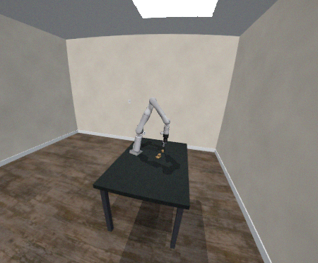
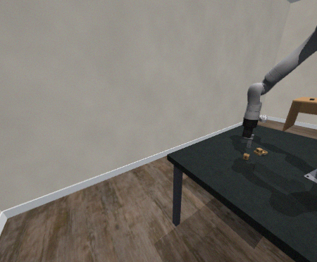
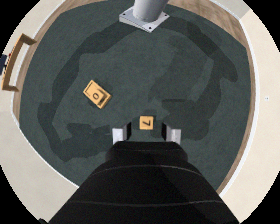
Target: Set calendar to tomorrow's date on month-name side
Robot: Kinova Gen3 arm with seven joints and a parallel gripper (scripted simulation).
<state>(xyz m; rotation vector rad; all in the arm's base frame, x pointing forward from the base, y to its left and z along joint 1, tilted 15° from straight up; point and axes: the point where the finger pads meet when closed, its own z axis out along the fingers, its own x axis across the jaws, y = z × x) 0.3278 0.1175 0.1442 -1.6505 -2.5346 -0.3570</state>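
The wooden date cube is 10 cm below my hand.
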